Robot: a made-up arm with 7 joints. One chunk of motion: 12 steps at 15 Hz.
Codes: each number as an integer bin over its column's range. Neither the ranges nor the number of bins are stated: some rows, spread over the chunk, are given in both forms.
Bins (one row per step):
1: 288 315 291 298 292 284
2: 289 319 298 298 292 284
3: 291 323 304 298 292 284
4: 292 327 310 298 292 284
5: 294 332 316 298 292 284
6: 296 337 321 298 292 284
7: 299 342 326 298 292 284
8: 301 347 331 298 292 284
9: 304 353 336 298 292 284
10: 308 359 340 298 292 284
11: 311 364 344 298 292 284
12: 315 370 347 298 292 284
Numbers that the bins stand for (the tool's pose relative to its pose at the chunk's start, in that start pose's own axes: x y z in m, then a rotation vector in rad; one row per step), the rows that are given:
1: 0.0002 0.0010 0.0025 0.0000 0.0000 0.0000
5: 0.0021 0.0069 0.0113 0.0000 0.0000 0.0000
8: 0.0042 0.0122 0.0166 0.0000 0.0000 0.0000
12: 0.0086 0.0203 0.0222 0.0000 0.0000 0.0000
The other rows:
2: 0.0005 0.0024 0.0050 0.0000 0.0000 0.0000
3: 0.0011 0.0038 0.0071 0.0000 0.0000 0.0000
4: 0.0014 0.0052 0.0092 0.0000 0.0000 0.0000
6: 0.0027 0.0087 0.0131 0.0000 0.0000 0.0000
7: 0.0036 0.0105 0.0148 0.0000 0.0000 0.0000
9: 0.0052 0.0143 0.0184 0.0000 0.0000 0.0000
10: 0.0064 0.0165 0.0198 0.0000 0.0000 0.0000
11: 0.0074 0.0182 0.0212 0.0000 0.0000 0.0000

